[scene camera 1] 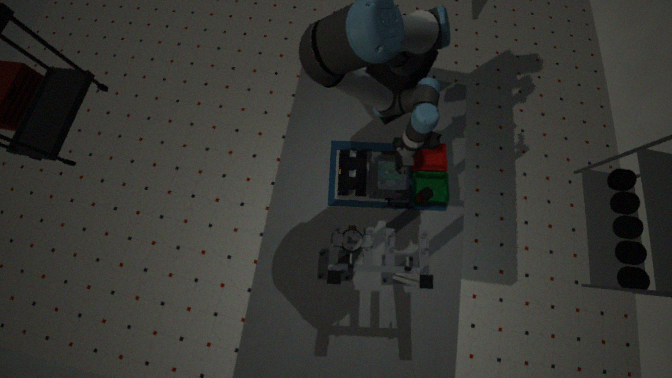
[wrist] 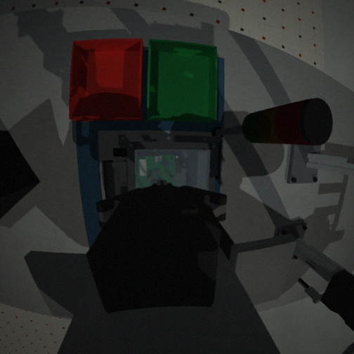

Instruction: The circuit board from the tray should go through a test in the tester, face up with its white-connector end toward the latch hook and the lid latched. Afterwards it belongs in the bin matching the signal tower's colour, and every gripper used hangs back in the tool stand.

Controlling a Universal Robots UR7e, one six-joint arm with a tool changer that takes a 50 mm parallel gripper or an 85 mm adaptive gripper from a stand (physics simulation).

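Seen in the pictures: arm's base, link origin: point(scene camera 1: 406, 55).
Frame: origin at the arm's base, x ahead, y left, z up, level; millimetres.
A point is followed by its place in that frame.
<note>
The circuit board point(scene camera 1: 389, 172) point(wrist: 159, 167) lies green side up in the tester point(scene camera 1: 374, 189) {x 463, y -168, z -262 mm} point(wrist: 120, 140), seen through the clear lid point(wrist: 199, 167), which looks lowered over it. A white block shows at the board's left edge in the wrist view. Whether the latch is hooked cannot be told. My gripper point(scene camera 1: 399, 167) point(wrist: 162, 184) points down over the tester; its dark body hides its fingertips and part of the tester. The signal tower point(scene camera 1: 424, 194) {x 545, y -16, z -97 mm} point(wrist: 287, 122) shows dim green and red segments; which one is lit is unclear. The red bin point(scene camera 1: 431, 158) {x 320, y 156, z -349 mm} point(wrist: 107, 75) and green bin point(scene camera 1: 436, 187) {x 469, y 148, z -348 mm} point(wrist: 185, 82) look empty.
The black tray point(scene camera 1: 352, 172) {x 346, y -243, z -349 mm} is left of the tester in the scene view. The tool stand point(scene camera 1: 370, 269) {x 779, y -270, z -13 mm} is below the blue base point(scene camera 1: 332, 175) {x 349, y -340, z -353 mm}, with a ring-shaped tool point(scene camera 1: 352, 240) {x 683, y -314, z -7 mm} at its left. The tower stands beside the green bin and the tester.
</note>
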